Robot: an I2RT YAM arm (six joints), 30 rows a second.
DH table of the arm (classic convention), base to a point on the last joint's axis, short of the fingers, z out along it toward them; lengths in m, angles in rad. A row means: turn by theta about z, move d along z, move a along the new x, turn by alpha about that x. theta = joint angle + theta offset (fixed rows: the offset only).
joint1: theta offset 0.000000, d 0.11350, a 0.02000, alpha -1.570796
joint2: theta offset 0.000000, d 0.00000, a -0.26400, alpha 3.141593
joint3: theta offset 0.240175, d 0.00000, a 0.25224, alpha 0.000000
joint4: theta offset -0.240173, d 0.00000, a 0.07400, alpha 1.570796
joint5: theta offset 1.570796, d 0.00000, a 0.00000, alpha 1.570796
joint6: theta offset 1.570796, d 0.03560, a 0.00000, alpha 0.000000
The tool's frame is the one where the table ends.
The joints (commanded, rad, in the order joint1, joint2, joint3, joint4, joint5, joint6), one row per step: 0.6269 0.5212 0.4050 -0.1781 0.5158 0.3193; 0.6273 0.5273 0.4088 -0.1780 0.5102 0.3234; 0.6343 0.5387 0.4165 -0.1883 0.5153 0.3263; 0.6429 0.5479 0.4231 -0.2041 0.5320 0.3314; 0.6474 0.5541 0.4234 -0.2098 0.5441 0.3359; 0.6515 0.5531 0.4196 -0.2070 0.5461 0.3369; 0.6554 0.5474 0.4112 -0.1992 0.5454 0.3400; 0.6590 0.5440 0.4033 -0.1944 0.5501 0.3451; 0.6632 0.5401 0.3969 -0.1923 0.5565 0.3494; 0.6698 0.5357 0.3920 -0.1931 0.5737 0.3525; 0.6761 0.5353 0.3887 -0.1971 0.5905 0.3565; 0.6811 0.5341 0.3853 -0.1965 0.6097 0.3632
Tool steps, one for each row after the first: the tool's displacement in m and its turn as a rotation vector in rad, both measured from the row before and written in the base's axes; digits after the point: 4 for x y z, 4 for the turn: 0.0006 0.0007 0.0006 0.0040 0.0031 0.0047; 0.0005 0.0014 0.0003 -0.0067 0.0107 0.0014; 0.0000 0.0009 -0.0003 -0.0103 0.0121 -0.0086; 0.0002 0.0005 -0.0012 -0.0058 0.0072 -0.0082; -0.0003 0.0004 -0.0009 0.0004 -0.0003 0.0019; -0.0007 0.0002 -0.0015 0.0062 -0.0037 0.0037; -0.0005 0.0001 -0.0018 0.0038 -0.0008 -0.0023; -0.0007 0.0000 -0.0015 0.0022 -0.0006 -0.0030; -0.0009 -0.0002 -0.0011 -0.0023 -0.0023 -0.0105; -0.0006 0.0001 -0.0014 -0.0049 0.0021 -0.0107; -0.0004 -0.0002 -0.0009 0.0004 -0.0025 -0.0149
